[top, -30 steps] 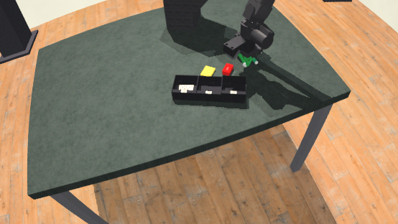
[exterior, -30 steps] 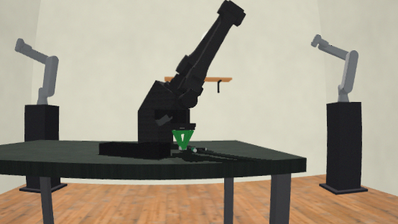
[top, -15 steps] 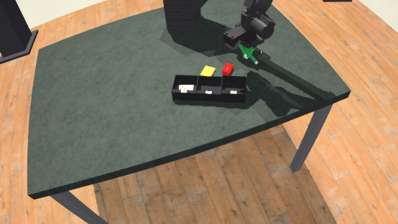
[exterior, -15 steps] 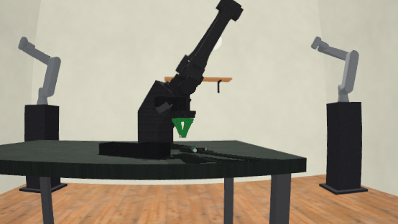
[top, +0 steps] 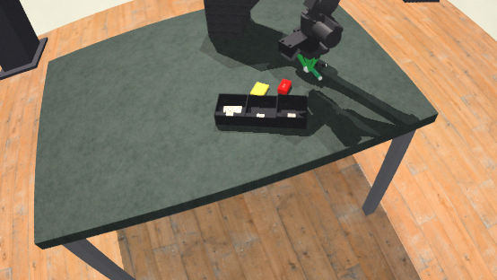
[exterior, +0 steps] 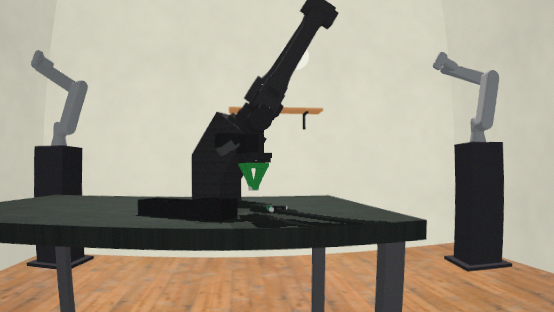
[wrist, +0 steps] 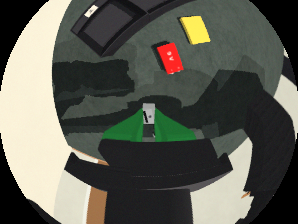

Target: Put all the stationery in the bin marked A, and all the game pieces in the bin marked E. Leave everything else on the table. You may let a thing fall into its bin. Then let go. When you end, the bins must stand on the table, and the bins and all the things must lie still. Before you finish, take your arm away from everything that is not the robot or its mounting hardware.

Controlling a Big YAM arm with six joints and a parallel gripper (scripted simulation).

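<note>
The yellow block is 15 cm to the right of my hand and 7 cm below it. Round my hand: grey piece: right at my hand; then red block: 7 cm to the right, 6 cm below; then green marker: 6 cm below, 4 cm to the left, 3 cm behind.
</note>
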